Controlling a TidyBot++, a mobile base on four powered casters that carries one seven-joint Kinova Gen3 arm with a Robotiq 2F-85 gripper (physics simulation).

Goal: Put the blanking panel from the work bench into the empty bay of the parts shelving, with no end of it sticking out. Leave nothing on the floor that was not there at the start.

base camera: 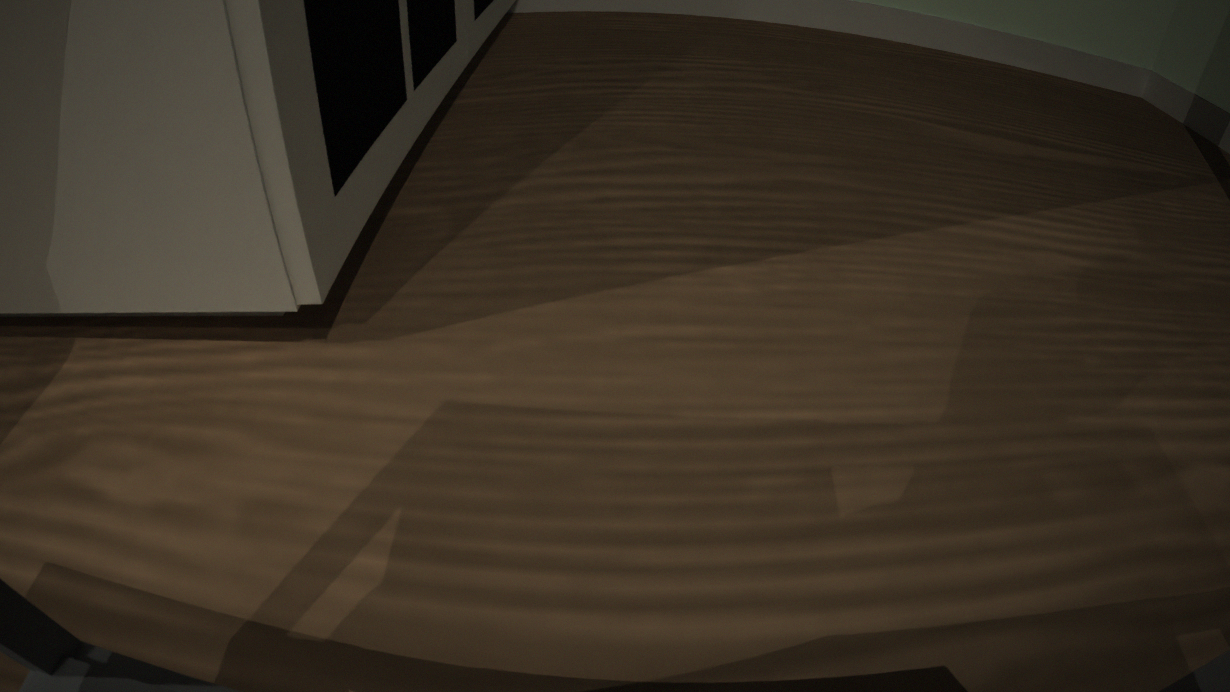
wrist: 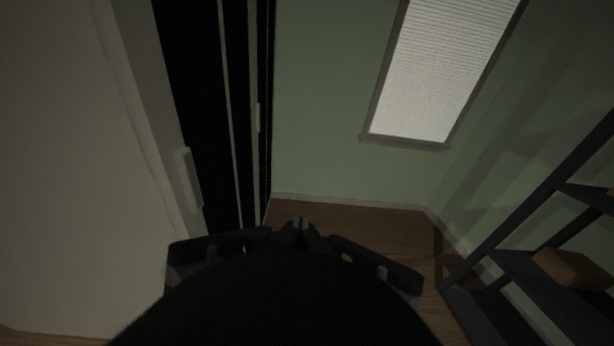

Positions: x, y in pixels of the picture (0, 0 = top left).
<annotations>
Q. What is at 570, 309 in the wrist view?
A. A dark parts shelving.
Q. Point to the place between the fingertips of my gripper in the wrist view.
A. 299, 226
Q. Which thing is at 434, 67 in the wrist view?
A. A window with blinds.
</annotations>
